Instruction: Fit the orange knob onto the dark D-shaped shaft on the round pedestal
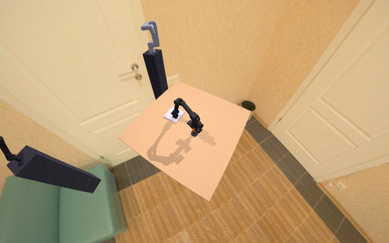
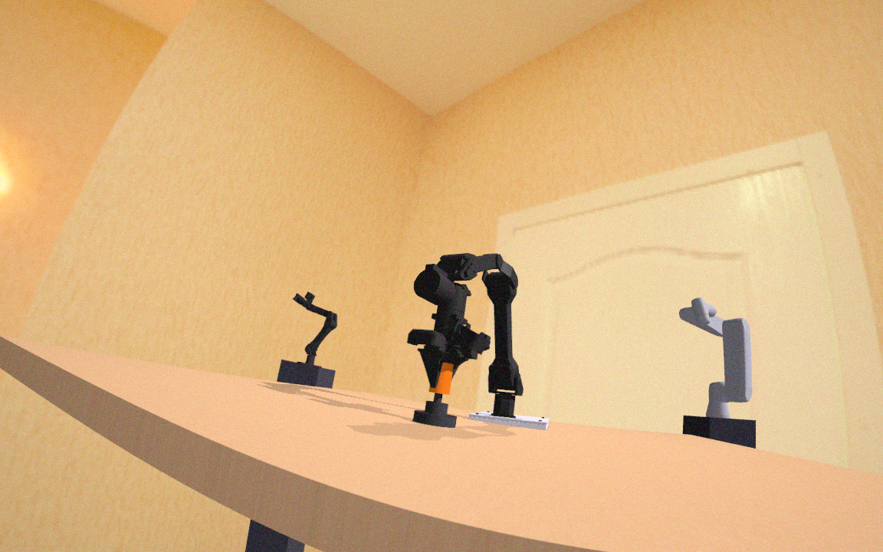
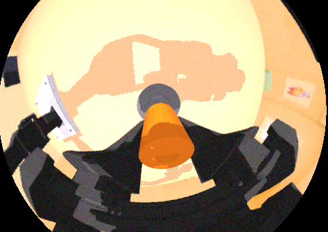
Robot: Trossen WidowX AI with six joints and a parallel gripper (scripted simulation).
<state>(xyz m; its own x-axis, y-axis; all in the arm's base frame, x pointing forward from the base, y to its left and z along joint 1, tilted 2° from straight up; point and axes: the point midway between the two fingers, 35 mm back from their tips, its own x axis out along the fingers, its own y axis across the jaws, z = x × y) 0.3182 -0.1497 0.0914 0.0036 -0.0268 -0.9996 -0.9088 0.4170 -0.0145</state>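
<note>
Now: the orange knob 2 cm above my gripper tip. The rest, counted from my gripper tip: round pedestal: 4 cm below.
</note>
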